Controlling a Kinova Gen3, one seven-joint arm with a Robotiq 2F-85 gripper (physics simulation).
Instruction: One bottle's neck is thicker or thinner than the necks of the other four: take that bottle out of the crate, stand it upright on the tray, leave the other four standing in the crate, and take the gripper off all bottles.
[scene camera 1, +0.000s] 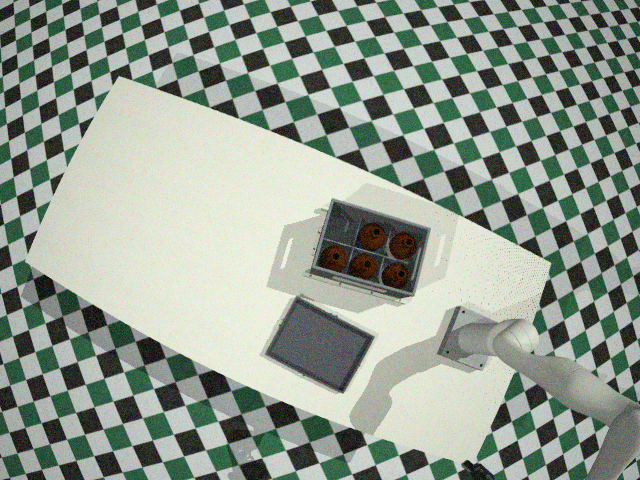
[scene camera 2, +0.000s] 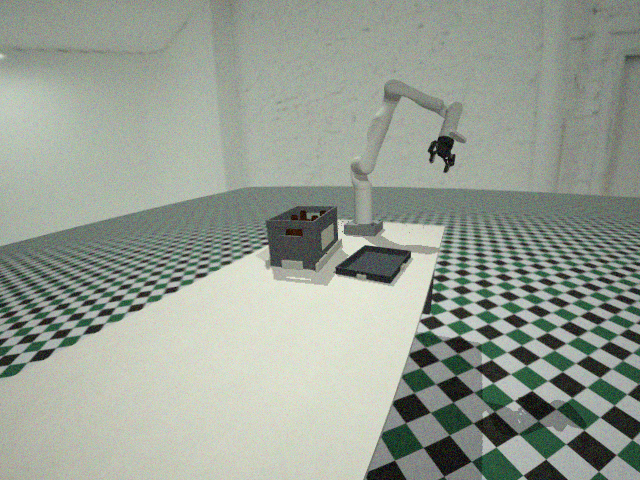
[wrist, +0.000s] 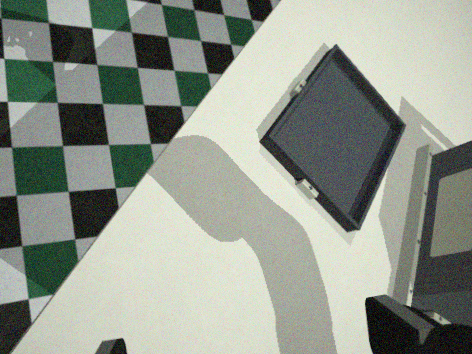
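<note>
The grey crate stands upright on the table. Several brown bottles stand in its compartments; its upper left compartment in the scene camera 1 view holds no bottle. The necks are too small to compare. The dark, low-rimmed tray lies flat beside the crate, with no bottle on it. My black gripper is open and empty, high up and away from both crate and tray. In the scene camera 1 view it shows partly at the bottom edge.
The white table bears crate, tray and the arm's base. The crate's high walls rise close to the tray. The table's long edge runs near the tray. A checkered floor lies around it.
</note>
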